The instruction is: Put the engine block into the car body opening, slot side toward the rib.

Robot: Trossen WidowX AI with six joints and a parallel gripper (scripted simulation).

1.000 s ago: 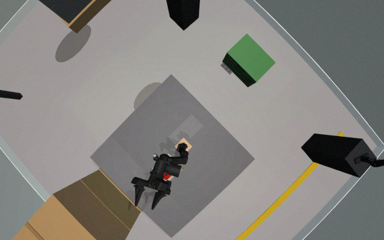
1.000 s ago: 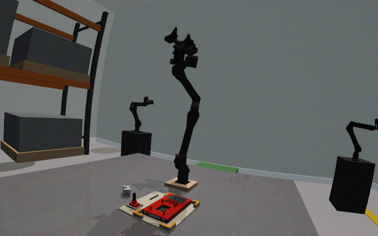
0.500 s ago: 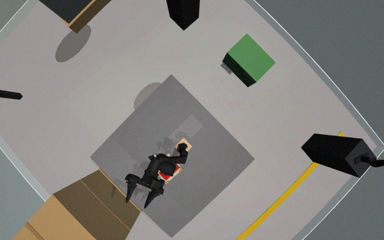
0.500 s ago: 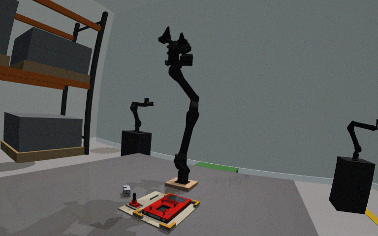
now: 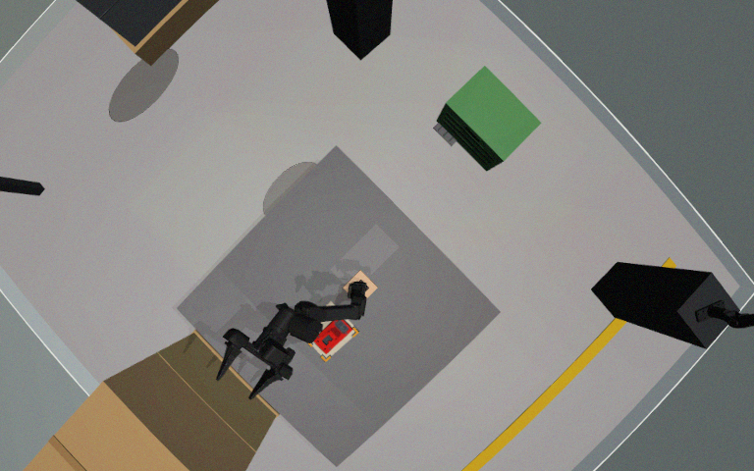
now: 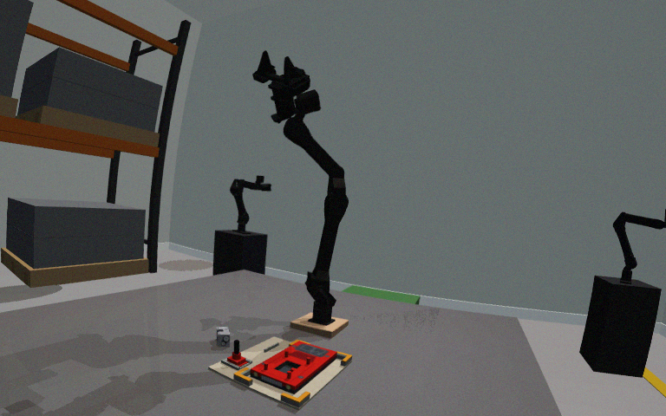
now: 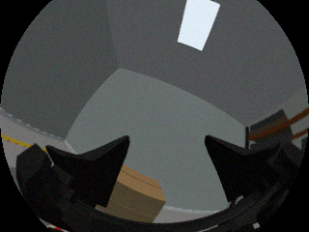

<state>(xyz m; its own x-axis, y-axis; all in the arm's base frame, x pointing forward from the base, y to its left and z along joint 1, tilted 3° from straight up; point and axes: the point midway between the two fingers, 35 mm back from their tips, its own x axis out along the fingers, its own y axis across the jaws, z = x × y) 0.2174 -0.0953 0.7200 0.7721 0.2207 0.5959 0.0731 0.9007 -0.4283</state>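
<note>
Now: the engine block 74 cm below my gripper tip, 8 cm ahead of it and 2 cm to the right of it. The rest, counted from my gripper tip: black post: 73 cm below, 14 cm ahead, 9 cm to the left.
</note>
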